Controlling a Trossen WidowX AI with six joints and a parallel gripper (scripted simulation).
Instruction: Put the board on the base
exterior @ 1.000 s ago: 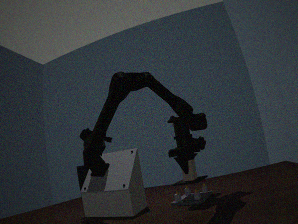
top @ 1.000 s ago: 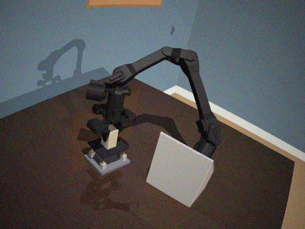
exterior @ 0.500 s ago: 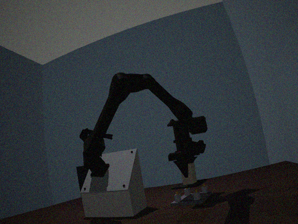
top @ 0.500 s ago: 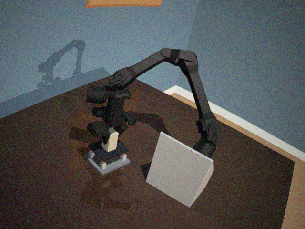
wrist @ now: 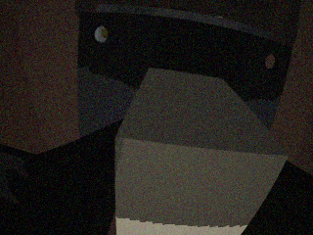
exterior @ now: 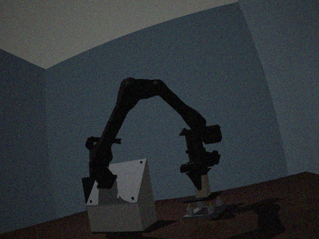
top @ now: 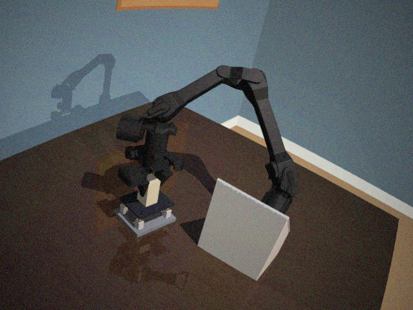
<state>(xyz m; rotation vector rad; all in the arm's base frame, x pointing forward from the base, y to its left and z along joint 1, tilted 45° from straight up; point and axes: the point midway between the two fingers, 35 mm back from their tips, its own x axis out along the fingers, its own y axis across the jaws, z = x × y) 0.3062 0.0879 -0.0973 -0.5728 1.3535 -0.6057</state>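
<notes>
Now: the grey base 8 cm below my gripper tip. Round my gripper tip: flat black board (1 cm below).
</notes>
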